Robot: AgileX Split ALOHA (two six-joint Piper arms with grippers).
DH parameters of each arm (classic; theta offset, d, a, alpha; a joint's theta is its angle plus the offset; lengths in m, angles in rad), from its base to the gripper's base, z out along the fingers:
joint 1: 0 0.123 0 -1.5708
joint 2: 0.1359 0 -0.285 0
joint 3: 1.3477 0 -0.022 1.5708
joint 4: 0 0.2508 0 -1.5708
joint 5: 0 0 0.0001 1.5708
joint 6: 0 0.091 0 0
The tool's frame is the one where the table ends.
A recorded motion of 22 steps. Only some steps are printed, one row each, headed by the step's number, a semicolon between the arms.
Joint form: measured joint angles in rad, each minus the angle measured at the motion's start. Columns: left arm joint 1, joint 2, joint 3, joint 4, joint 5, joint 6; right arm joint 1, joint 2, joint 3, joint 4, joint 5, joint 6.
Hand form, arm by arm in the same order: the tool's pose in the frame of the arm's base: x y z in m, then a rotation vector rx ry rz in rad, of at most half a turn. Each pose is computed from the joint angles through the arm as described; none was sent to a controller.
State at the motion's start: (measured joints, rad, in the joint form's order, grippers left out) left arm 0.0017 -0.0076 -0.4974 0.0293 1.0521 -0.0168; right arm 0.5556 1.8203 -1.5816 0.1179 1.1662 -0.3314
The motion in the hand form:
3: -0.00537 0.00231 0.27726 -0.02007 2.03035 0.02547; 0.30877 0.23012 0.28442 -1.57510 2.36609 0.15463
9: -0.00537 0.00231 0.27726 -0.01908 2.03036 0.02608; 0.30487 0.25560 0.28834 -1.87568 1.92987 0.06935
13: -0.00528 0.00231 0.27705 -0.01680 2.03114 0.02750; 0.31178 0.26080 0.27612 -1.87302 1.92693 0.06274
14: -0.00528 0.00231 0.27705 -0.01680 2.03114 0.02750; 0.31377 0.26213 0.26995 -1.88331 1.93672 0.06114
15: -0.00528 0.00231 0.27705 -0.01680 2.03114 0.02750; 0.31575 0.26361 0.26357 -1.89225 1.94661 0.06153
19: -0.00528 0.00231 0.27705 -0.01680 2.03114 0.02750; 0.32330 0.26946 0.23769 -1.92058 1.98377 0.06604
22: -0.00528 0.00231 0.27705 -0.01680 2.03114 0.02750; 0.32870 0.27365 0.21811 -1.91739 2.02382 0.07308
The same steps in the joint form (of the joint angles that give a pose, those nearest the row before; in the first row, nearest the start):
3: 0.0000 0.0000 0.0000 0.0000 0.0000 0.0000; 0.0619 0.0000 0.0000 -0.0097 -0.0438 -0.2582
9: 0.0000 0.0000 0.0000 0.0000 0.0000 0.0009; 0.1216 0.0021 0.0000 -0.0097 -0.1903 -0.5743
13: 0.0000 0.0000 0.0008 0.0000 0.0000 0.0032; 0.1219 0.0364 -0.0003 -0.0121 -0.2288 -0.5768
14: 0.0000 0.0000 0.0008 0.0000 0.0000 0.0032; 0.1219 0.0516 -0.0003 -0.0149 -0.2301 -0.5768
15: 0.0000 0.0000 0.0008 0.0000 0.0000 0.0032; 0.1219 0.0674 -0.0003 -0.0160 -0.2326 -0.5768
19: 0.0000 0.0000 0.0008 0.0000 0.0000 0.0032; 0.1219 0.1309 -0.0003 -0.0171 -0.2497 -0.5758
22: 0.0000 0.0000 0.0008 0.0000 0.0000 0.0032; 0.1219 0.1787 -0.0003 -0.0171 -0.2710 -0.5572

